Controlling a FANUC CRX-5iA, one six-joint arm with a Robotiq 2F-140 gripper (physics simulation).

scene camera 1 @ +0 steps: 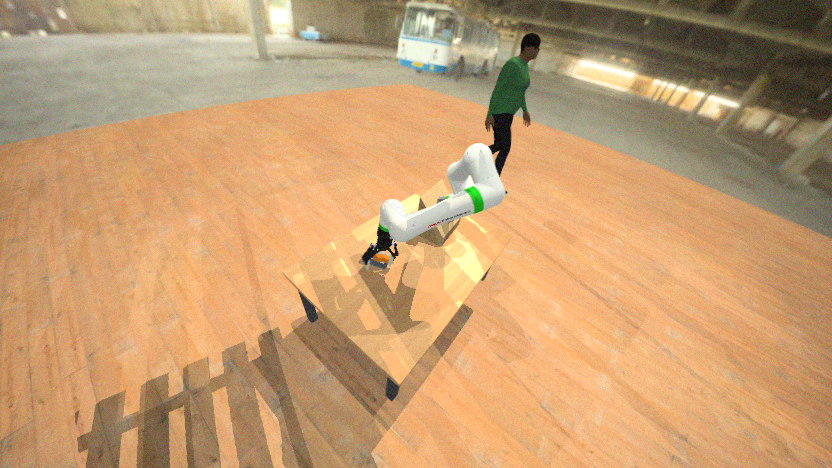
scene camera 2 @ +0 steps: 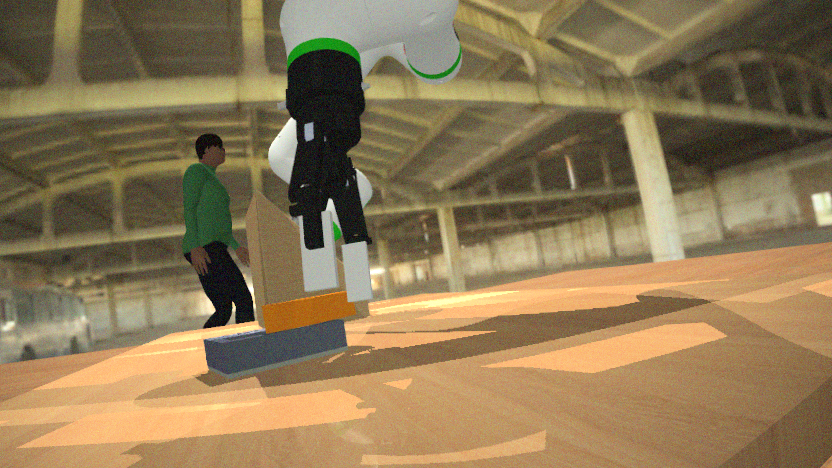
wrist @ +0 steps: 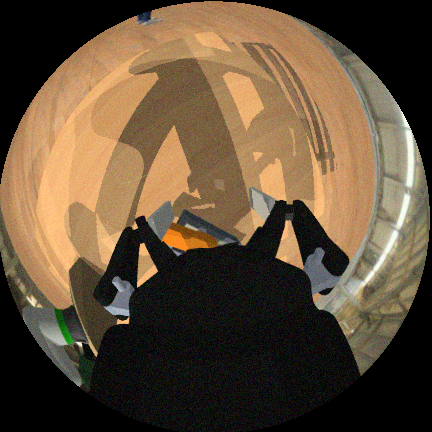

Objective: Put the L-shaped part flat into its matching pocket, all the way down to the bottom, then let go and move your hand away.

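Where they show: gripper, fingertip midpoint: (scene camera 1: 378, 266) (scene camera 2: 344, 295) (wrist: 210, 202); arm's base at its link origin: (scene camera 2: 298, 247) (wrist: 79, 324).
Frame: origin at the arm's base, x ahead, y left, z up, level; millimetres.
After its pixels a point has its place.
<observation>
The orange L-shaped part (scene camera 1: 381, 256) @(y -14, x 529, z -115 mm) (scene camera 2: 308, 311) @(y -7, x 539, z -129 mm) (wrist: 187, 239) @(y 0, x 526, z -114 mm) lies on top of the blue-grey pocket block (scene camera 2: 279, 349) @(y -43, x 575, z -162 mm) (wrist: 210, 225) @(y -25, x 567, z -161 mm). In scene camera 2 its side stands above the block's top face and its right end juts slightly past the block. The pocket's inside is mostly hidden. My gripper (scene camera 2: 339, 291) @(y 31, x 592, z -116 mm) (wrist: 210, 202) @(y 31, x 592, z -116 mm) is open and empty, with its pale fingertips spread wide. In scene camera 2 the fingertips are over and beside the right end of the part. In the wrist view one fingertip is close to the part and the other stands off to the right.
The block stands on the wooden table (scene camera 1: 401, 355) @(y 434, x 815, z -180 mm) (scene camera 2: 442, 419) @(y 45, x 823, z -180 mm). An upright brown panel (scene camera 1: 442, 235) @(y 115, x 133, z -94 mm) (scene camera 2: 279, 256) @(y -42, x 172, z -30 mm) (wrist: 87, 300) @(y 29, x 158, z -66 mm) stands behind it, towards the arm's base. A person in green (scene camera 1: 509, 87) (scene camera 2: 206, 203) is beyond the table. A person's dark blue legs (wrist: 145, 17) show at the wrist view's top edge.
</observation>
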